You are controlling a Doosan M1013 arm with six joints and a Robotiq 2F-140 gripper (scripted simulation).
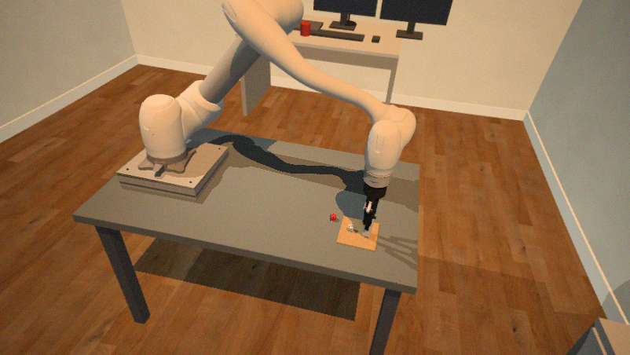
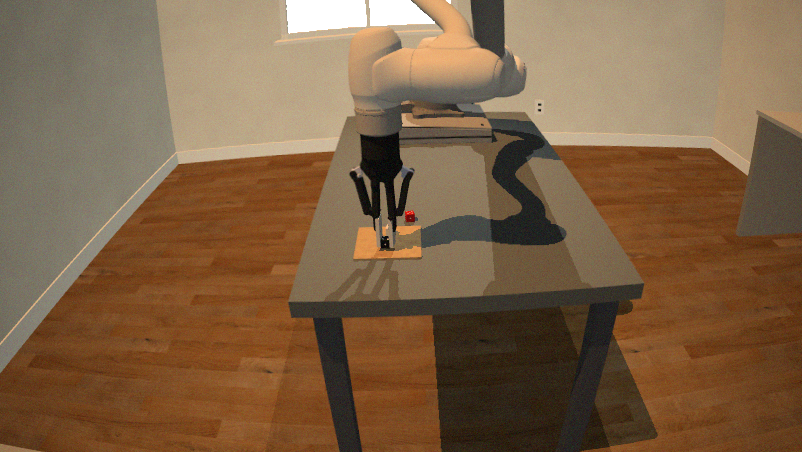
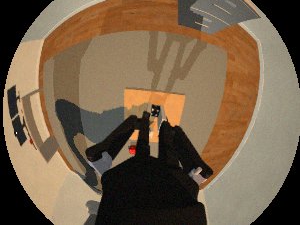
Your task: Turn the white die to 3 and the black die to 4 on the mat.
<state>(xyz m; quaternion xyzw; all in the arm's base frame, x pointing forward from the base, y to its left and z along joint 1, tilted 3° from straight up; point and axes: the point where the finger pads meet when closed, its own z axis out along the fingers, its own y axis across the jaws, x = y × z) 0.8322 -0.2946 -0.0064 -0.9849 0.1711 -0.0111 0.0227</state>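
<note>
Now: hand 3 cm above the black die. Round my hand: white die (6 cm behind, 3 cm below, 2 cm to the left); orange mat (4 cm below, 3 cm behind, 1 cm to the left); red die (13 cm behind, 7 cm to the left, 4 cm below).
</note>
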